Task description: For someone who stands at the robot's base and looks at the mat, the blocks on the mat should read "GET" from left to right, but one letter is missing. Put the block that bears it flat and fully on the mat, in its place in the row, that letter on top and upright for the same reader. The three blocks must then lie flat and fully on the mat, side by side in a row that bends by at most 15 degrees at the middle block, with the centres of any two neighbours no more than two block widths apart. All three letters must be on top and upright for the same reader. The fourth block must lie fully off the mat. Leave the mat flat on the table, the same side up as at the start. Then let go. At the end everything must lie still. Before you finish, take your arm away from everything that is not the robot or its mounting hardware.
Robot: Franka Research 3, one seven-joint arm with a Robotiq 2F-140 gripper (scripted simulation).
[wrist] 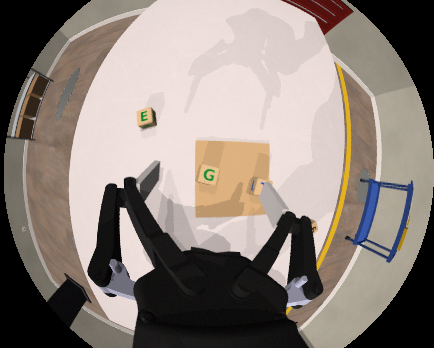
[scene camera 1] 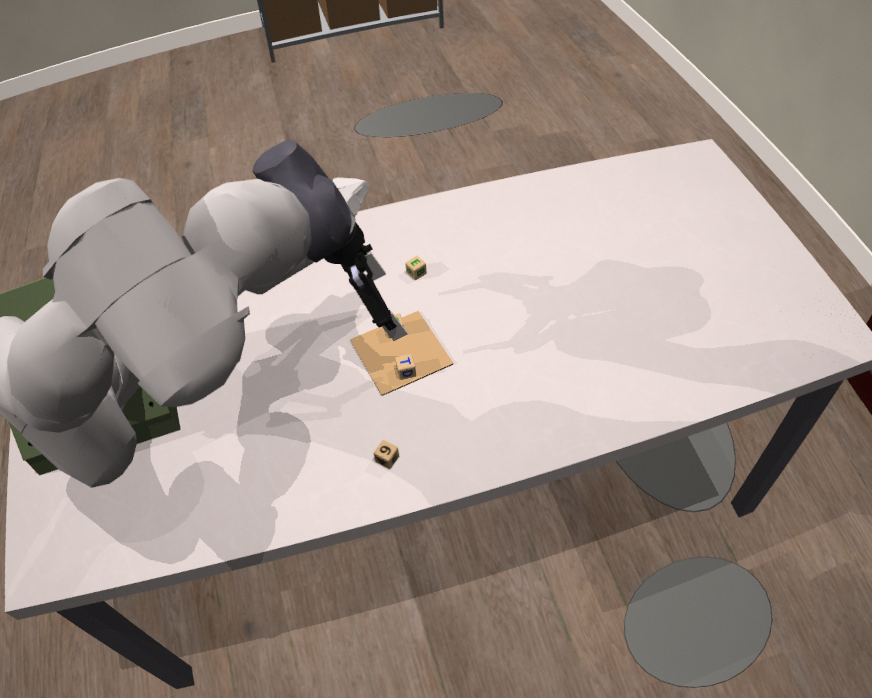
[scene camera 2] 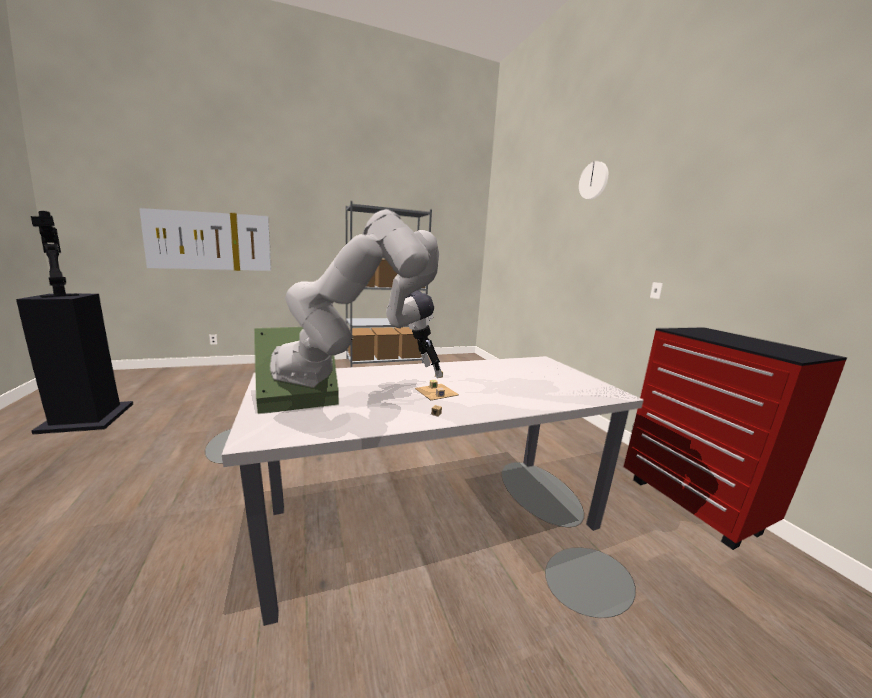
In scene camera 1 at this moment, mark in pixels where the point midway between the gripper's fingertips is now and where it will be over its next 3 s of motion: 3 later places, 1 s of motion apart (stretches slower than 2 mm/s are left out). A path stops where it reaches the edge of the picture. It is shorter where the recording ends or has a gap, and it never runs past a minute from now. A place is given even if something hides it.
The gripper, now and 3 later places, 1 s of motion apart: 389, 305; 407, 347; 484, 393; 470, 421
